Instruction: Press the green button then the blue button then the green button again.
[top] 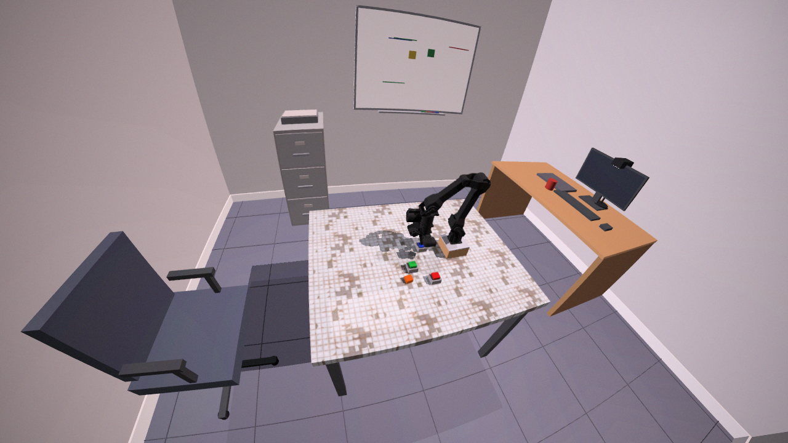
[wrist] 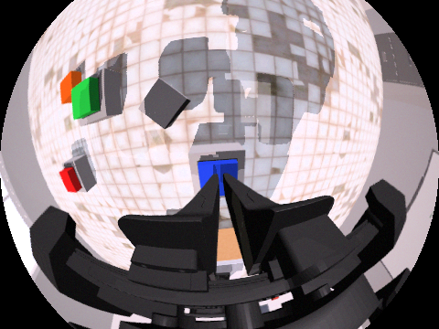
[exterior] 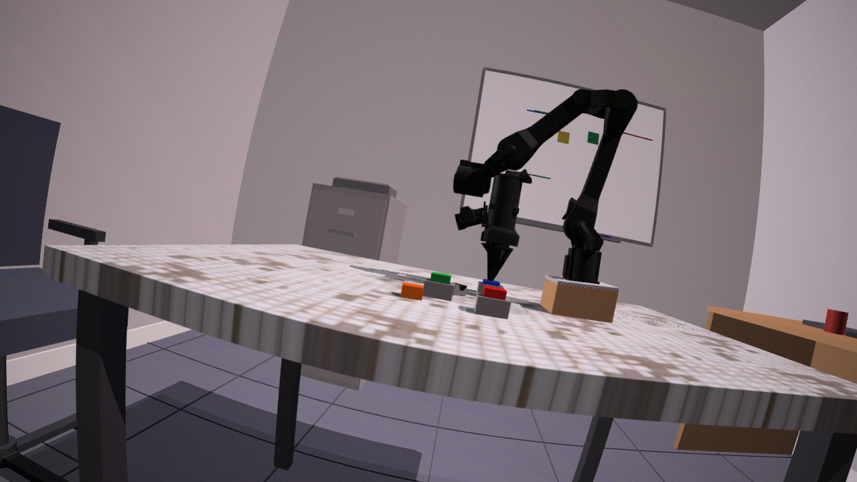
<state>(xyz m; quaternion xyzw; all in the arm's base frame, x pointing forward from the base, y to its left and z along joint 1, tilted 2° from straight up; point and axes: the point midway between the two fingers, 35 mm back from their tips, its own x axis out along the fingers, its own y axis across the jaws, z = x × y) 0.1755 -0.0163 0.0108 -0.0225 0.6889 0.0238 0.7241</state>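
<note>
My gripper tip is 1 cm above the blue button. Round my gripper tip: small grey block: 6 cm ahead, 5 cm to the left, 2 cm below; then red button: 21 cm to the left, 1 cm behind; then green button: 13 cm to the left, 8 cm ahead.
</note>
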